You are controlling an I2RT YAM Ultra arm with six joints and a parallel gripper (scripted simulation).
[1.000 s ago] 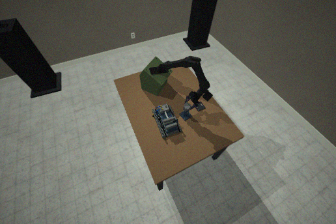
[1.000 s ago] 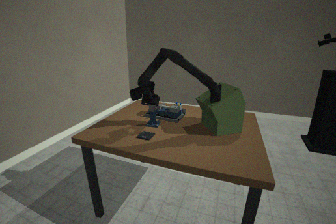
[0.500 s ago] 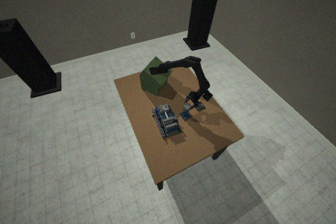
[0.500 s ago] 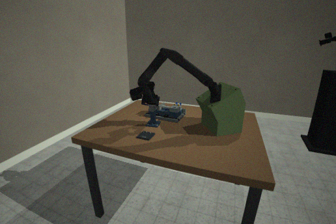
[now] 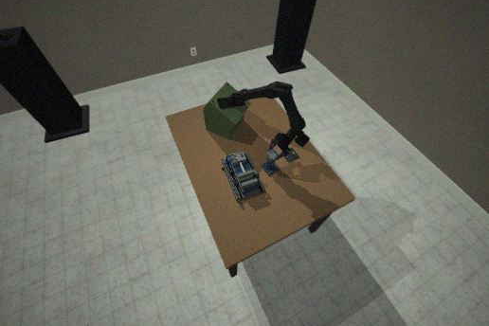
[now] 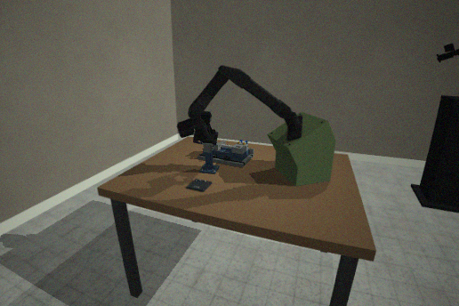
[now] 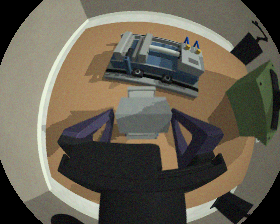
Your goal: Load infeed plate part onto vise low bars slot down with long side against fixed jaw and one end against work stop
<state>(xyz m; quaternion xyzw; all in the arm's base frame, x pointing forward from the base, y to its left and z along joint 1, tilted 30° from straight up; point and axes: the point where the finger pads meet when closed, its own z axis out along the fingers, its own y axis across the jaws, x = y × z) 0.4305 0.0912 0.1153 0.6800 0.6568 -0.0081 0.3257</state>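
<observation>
Now: the part 10 mm below my hand. The rest, counted from my hand: vise 10 mm behind, 200 mm to the right, 120 mm below; infeed plate 40 mm behind, 170 mm to the left, 150 mm below.
</observation>
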